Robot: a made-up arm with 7 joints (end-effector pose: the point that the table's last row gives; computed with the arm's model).
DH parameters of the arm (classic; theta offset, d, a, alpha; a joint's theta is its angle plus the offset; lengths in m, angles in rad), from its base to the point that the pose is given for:
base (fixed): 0 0.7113 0.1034 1.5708
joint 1: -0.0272 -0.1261 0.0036 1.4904
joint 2: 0 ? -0.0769 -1.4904
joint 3: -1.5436 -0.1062 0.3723 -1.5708
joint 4: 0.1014 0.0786 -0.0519 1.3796
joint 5: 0 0.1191 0.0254 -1.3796
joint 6: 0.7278 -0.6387 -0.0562 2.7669
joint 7: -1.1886 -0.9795 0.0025 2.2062
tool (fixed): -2.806 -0.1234 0 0
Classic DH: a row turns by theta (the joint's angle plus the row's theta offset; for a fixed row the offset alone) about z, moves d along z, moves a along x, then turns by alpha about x.
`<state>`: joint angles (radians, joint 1 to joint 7).
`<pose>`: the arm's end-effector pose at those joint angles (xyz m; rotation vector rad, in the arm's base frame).
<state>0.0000 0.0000 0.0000 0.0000 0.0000 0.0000 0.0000</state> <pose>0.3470 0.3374 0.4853 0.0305 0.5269 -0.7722</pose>
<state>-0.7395 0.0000 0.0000 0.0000 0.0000 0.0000 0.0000</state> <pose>0.1310 0.3374 0.3802 -0.2650 1.2268 -0.7727</pose>
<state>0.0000 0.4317 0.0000 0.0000 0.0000 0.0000 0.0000</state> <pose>0.4201 0.2139 0.4933 0.1498 0.4884 -1.1923</pose>
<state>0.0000 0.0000 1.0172 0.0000 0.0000 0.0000 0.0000</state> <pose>0.3336 0.3374 0.8331 0.4011 -0.4400 -0.6571</pose>
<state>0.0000 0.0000 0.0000 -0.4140 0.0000 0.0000 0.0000</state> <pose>0.3470 0.4127 0.4231 -0.3528 0.3590 -0.8689</pose>
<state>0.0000 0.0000 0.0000 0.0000 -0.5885 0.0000 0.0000</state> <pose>0.3836 0.3616 0.3176 -0.3179 1.0230 -0.7494</pose>
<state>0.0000 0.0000 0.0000 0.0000 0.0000 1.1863 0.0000</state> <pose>0.3470 0.0125 0.5756 1.1247 0.9211 -0.3667</pose>
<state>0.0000 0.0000 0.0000 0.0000 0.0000 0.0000 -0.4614</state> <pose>0.3305 0.3699 0.5124 0.3498 0.7889 -0.5304</pose>
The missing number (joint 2, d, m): 0.0663
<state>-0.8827 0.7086 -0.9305 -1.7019 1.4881 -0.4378 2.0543</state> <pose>-0.1339 0.7407 0.5808 -1.2991 -1.5475 -0.1442</pose>
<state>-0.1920 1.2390 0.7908 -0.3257 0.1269 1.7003 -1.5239</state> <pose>-0.1023 -0.0281 0.8737 1.2841 -0.0043 0.7582</pose>
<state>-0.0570 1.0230 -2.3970 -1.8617 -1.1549 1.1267 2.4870</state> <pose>0.0151 0.5441 0.3720 -1.8478 -0.0044 1.4399</pose>
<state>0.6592 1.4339 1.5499 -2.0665 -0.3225 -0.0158 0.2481</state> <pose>0.0541 -0.2660 1.0924 0.2647 -0.1912 1.9140</pose>
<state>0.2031 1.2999 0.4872 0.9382 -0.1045 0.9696 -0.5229</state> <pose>-0.0099 -0.2953 0.5462 1.8095 -0.5177 0.3038</pose>
